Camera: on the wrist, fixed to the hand. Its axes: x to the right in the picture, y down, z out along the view.
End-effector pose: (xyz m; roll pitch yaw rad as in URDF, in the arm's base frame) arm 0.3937 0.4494 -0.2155 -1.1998 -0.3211 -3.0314
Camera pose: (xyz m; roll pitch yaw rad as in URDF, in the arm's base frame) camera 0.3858 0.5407 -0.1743 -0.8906 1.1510 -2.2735
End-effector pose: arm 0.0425 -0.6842 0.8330 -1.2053 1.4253 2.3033
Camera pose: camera 0.0828 -0.5922 0.8281 1.5002 0.1326 -1.1193
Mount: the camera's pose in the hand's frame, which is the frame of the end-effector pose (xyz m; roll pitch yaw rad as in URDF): 0.0109 -0.0703 -0.0710 -0.0297 0.0870 1.5781
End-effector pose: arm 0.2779 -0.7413 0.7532 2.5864 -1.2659 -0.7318
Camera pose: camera 0.3287 -0.6564 0.7706 -1.8477 -0.1737 -2.9241
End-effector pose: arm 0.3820 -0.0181 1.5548 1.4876 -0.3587 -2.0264
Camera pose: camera 0.4241 -0.0798 1.4875 -1.1839 -1.1687 0.6676
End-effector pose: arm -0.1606 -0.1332 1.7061 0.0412 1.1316 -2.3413
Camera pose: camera -0.1656 -0.0417 1.6648 1.1017 0.0129 -0.7260
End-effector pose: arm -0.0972 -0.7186 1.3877 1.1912 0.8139 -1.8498
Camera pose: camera -0.0426 -0.6728 1.3169 1.1364 -0.6669 -1.2403
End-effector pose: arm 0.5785 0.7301 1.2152 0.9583 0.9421 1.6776
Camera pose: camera 0.5687 0.6555 1.1486 1.1011 -0.4733 2.4862
